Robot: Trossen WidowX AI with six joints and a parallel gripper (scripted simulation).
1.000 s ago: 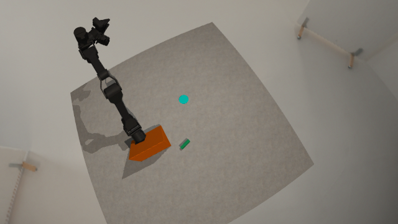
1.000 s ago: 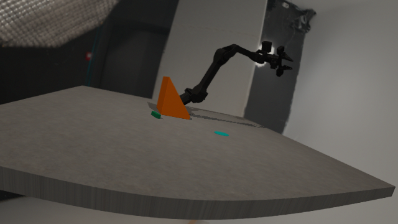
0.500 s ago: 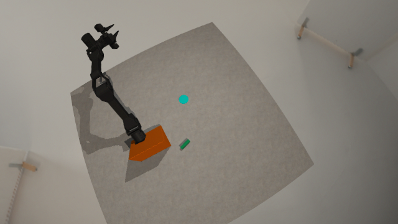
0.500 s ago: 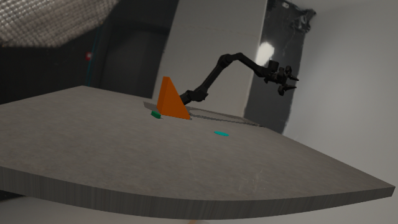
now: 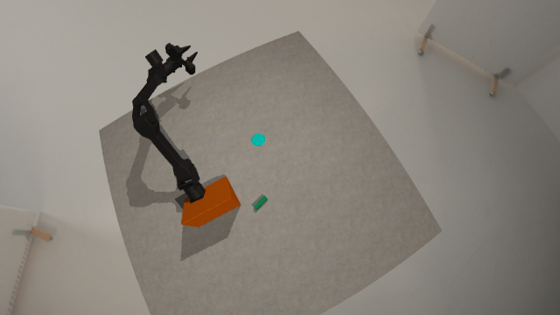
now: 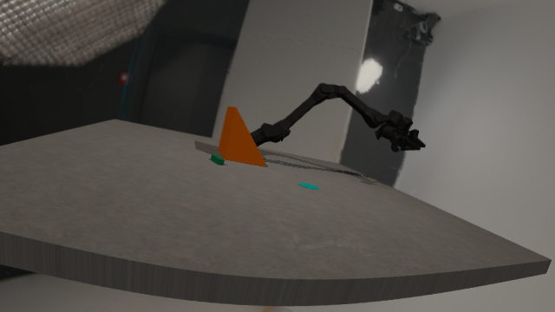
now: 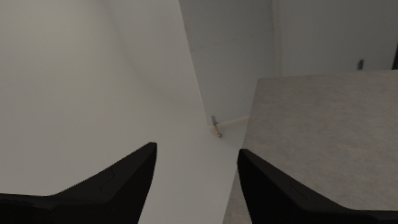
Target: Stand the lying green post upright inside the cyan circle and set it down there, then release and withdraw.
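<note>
Now: gripper tip 75 cm to the left of the green post, 19 cm above it and 5 cm short of it. Also, from my gripper tip: cyan circle: 48 cm to the right, 20 cm below, 14 cm ahead.
</note>
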